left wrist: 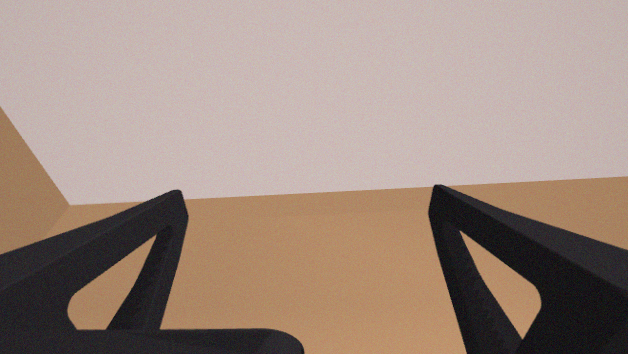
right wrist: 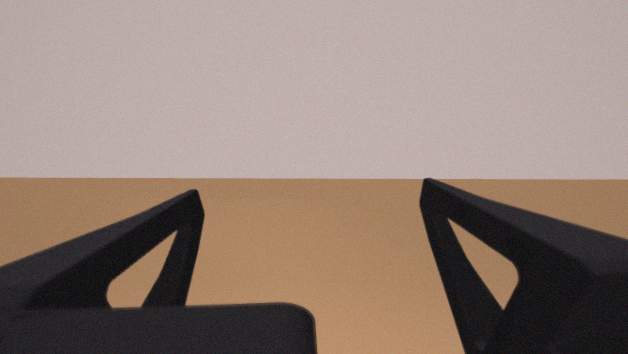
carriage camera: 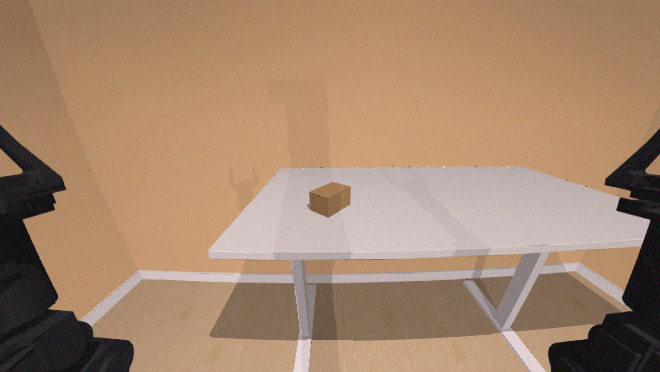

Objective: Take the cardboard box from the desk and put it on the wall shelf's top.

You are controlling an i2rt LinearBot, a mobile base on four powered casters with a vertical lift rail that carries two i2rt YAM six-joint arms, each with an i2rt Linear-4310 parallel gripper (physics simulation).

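Frame: origin at the left arm's base, x ahead, y left, z up, level; metres.
Seen in the pictures: left gripper, fingertip midpoint: (left wrist: 307, 201); right gripper, fingertip midpoint: (right wrist: 311, 196).
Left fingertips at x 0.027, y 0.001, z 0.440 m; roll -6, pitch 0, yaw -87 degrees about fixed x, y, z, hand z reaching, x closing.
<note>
A point is followed by its place in that frame.
The brown cardboard box (carriage camera: 330, 199) @(x 0.449, y -0.321, z 0.164 m) sits on the left half of the white desk (carriage camera: 425, 220) @(x 0.417, y -0.615, z 0.104 m) in the carriage view, a corner turned toward me. My left gripper (left wrist: 307, 201) @(x 0.027, y 0.001, z 0.440 m) is open and empty, pointing at the wall and ceiling. My right gripper (right wrist: 311, 196) @(x 0.039, y -0.667, z 0.433 m) is open and empty too, facing the same way. In the carriage view parts of the two arms show at the left and right picture edges, well apart from the box. The box does not show in either wrist view. The wall shelf does not show in any view.
The desk's front edge and its legs (carriage camera: 522, 290) @(x 0.630, y -1.371, z -0.489 m) (carriage camera: 303, 305) @(x 0.617, y -0.162, z -0.542 m) stand ahead of me on the wooden floor (carriage camera: 410, 355) @(x 0.524, y -0.755, z -0.846 m). The orange wall (carriage camera: 450, 90) @(x 1.066, y -0.987, z 0.537 m) rises behind the desk, and a side wall (carriage camera: 30, 100) @(x 0.876, y 1.324, z 0.565 m) stands at the left. Shadows fall across the desk and wall.
</note>
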